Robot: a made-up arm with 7 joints.
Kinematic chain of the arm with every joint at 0, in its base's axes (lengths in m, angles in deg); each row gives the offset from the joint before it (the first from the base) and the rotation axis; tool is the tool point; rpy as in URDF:
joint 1: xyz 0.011 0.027 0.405 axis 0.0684 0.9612 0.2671
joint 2: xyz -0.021 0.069 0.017 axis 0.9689 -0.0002 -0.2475
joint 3: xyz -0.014 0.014 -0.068 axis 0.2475 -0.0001 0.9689
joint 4: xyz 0.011 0.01 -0.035 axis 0.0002 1 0
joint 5: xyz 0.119 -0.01 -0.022 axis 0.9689 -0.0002 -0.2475
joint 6: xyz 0.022 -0.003 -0.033 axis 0.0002 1 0
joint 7: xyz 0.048 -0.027 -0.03 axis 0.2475 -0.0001 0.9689
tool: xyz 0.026 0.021 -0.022 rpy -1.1 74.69 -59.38
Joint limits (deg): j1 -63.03..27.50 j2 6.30..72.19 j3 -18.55..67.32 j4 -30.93..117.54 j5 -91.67..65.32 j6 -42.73..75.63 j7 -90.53..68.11
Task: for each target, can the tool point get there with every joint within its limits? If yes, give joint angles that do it. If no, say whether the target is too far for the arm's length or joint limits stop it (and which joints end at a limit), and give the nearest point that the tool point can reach.
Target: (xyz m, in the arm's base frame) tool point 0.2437 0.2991 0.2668
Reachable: yes | joints -41.45 54.65 -11.61 66.16 -23.49 -28.76 -26.65
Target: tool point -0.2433 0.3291 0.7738
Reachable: no: too far | nearest point -0.0881 0.2580 0.6176 | short by 0.231 m
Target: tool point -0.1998 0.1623 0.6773
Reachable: no: joint limits stop it (at a limit: joint 1, joint 2, joint 3, joint 4, joint 5) | nearest point -0.1027 0.1927 0.6145 | short by 0.120 m
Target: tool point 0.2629 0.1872 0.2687
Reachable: yes | joints -32.72 32.49 -1.87 31.81 -23.08 -15.34 31.40
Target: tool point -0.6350 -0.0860 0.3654
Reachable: no: too far | nearest point -0.2921 0.0545 0.3179 | short by 0.374 m
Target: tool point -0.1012 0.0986 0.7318
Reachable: no: joint limits stop it (at a limit: joint 1, joint 2, joint 3, joint 5) | nearest point -0.0554 0.1277 0.6380 | short by 0.108 m
